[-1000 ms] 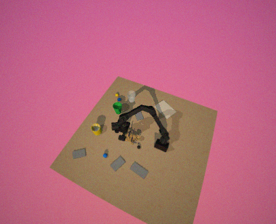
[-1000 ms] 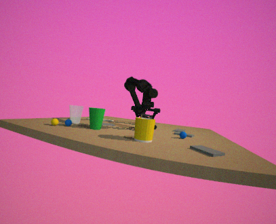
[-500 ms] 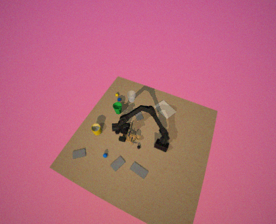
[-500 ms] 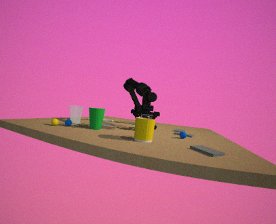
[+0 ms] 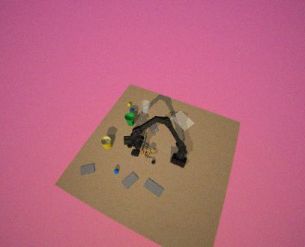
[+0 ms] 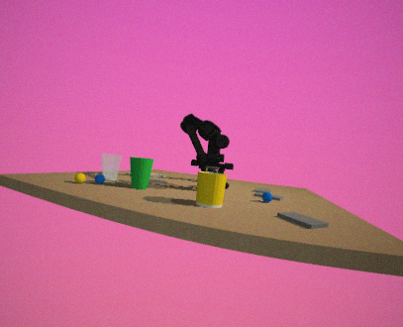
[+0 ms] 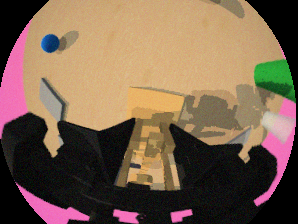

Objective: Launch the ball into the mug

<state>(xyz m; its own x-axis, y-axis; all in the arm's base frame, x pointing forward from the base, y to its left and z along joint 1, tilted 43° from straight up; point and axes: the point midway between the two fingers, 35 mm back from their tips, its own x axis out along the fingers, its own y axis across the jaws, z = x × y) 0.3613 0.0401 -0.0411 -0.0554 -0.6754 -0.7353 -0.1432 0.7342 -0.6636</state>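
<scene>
Now: the small black ball 160 mm behind my gripper tip, 50 mm to the left of it and 20 mm below it. Also, from my gripper tip: yellow mug 280 mm ahead, 60 mm to the left; green cup 240 mm to the right, 200 mm ahead; wooden catapult 70 mm behind, 20 mm above.
</scene>
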